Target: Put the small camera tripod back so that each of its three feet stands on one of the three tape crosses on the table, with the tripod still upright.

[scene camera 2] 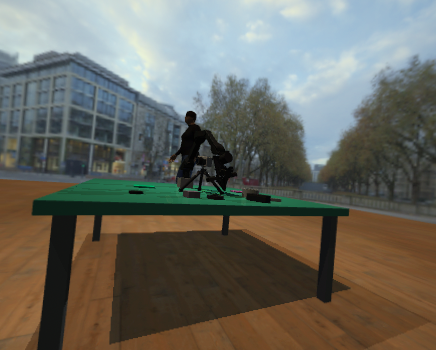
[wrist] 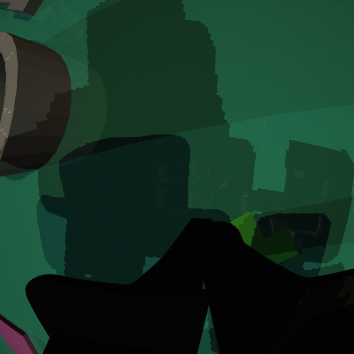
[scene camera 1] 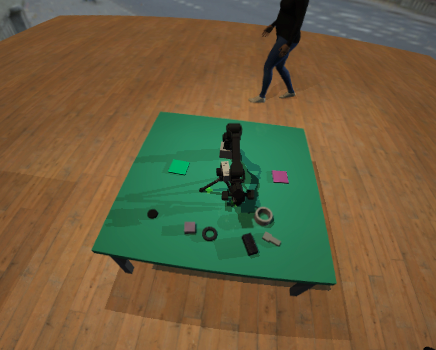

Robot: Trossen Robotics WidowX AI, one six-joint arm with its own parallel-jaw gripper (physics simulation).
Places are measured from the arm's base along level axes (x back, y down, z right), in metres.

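Pixels of known places: gripper, between the fingertips: (scene camera 2: pixel 224 191) (wrist: pixel 199 226) (scene camera 1: pixel 239 204); arm's base, origin of its link: (scene camera 2: pixel 186 177) (scene camera 1: pixel 228 146).
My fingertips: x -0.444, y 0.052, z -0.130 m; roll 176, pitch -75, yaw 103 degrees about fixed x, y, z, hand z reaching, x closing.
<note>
Ahead of a thing's pixels: the offset from my fingertips to its middle. "spot": to the spot under its first point. Level surfaces: height alone.
The small black camera tripod {spot: dx +0.083, dy -0.058, dz +0.182 m} (scene camera 1: pixel 212 183) (scene camera 2: pixel 202 176) stands upright in the middle of the green table {dy +0.025 m} (scene camera 1: pixel 182 132) (scene camera 2: pixel 147 203), with a small camera (scene camera 1: pixel 224 169) on top. Its left foot rests at one light green tape cross {spot: dx +0.071, dy -0.028, dz +0.204 m} (scene camera 1: pixel 209 189). Another cross {spot: dx +0.010, dy +0.024, dz +0.042 m} (scene camera 1: pixel 232 205) (wrist: pixel 245 228) lies right beside my fingertips. I cannot make out a third cross. My gripper (scene camera 1: pixel 237 199) (scene camera 2: pixel 223 180) (wrist: pixel 199 226) is shut and empty, low over the table at the front right of the tripod. The arm hides the tripod's other feet.
A grey ring {dx -0.055, dy -0.001, dz -0.145 m} (scene camera 1: pixel 264 215) (wrist: pixel 33 102) lies close to the gripper's front right. Also on the table are a grey T-piece {dx -0.186, dy +0.015, dz -0.201 m} (scene camera 1: pixel 271 239), a black block {dx -0.238, dy +0.006, dz -0.079 m} (scene camera 1: pixel 250 244), a black ring {dx -0.211, dy +0.015, dz +0.145 m} (scene camera 1: pixel 210 233), a purple-grey block {dx -0.199, dy +0.009, dz +0.259 m} (scene camera 1: pixel 189 227), a black disc {dx -0.150, dy +0.018, dz +0.495 m} (scene camera 1: pixel 153 213), a green pad {dx +0.239, dy +0.018, dz +0.441 m} (scene camera 1: pixel 178 167) and a magenta pad {dx +0.294, dy +0.018, dz -0.260 m} (scene camera 1: pixel 280 176). A person (scene camera 1: pixel 282 52) walks behind the table.
</note>
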